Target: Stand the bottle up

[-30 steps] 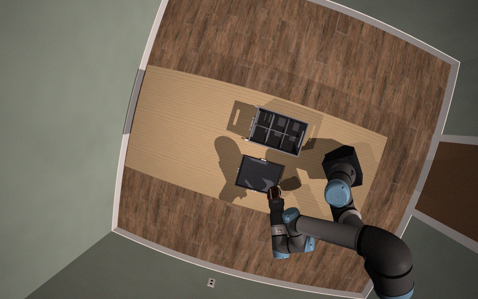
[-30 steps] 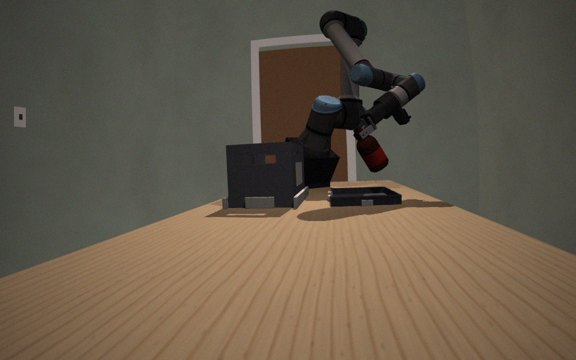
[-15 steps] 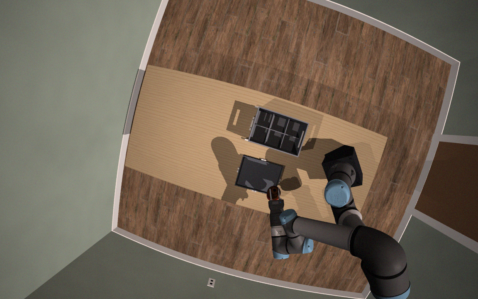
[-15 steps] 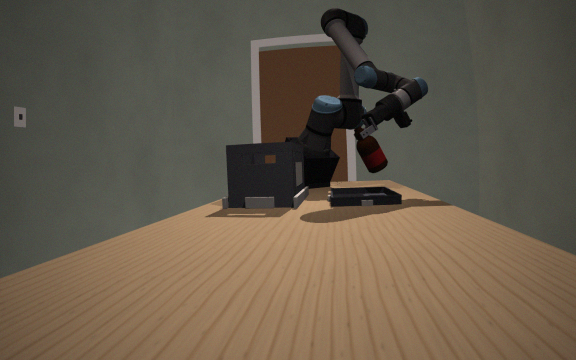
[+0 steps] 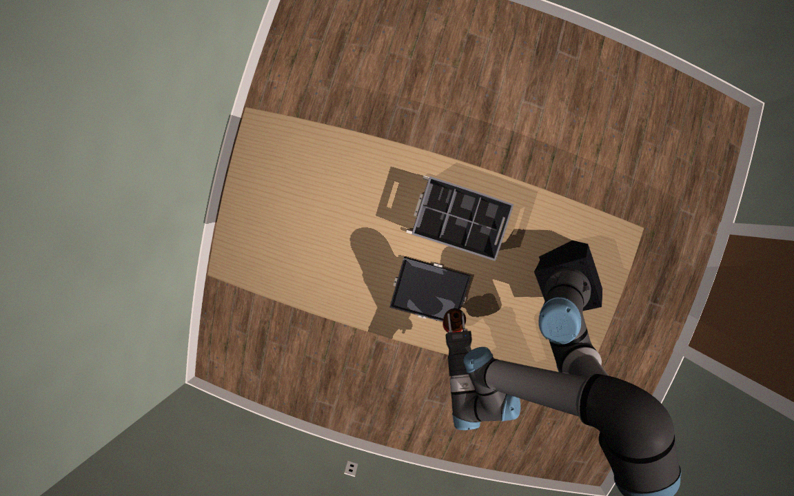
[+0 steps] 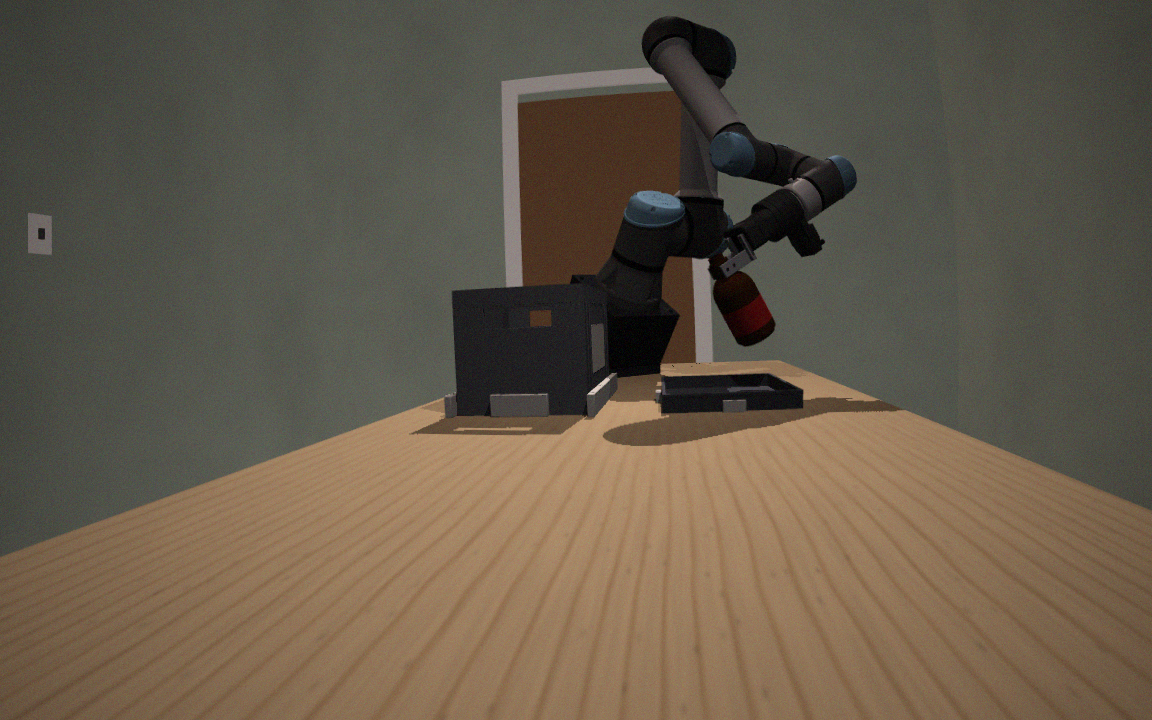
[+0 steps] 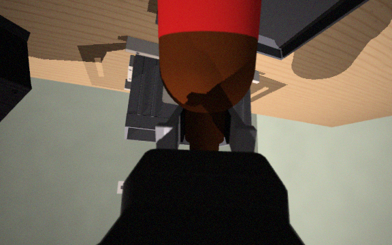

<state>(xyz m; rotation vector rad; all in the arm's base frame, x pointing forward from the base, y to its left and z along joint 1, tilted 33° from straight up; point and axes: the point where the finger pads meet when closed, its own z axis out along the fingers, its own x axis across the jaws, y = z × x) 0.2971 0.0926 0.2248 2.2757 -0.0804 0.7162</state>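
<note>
The bottle is 1 cm behind my hand, 2 cm to the left of it and 5 cm below it. From my hand the other things lie so: dark crate (5 cm ahead, 30 cm to the right, 12 cm below); dark tray (8 cm ahead, 2 cm to the right, 19 cm below).
</note>
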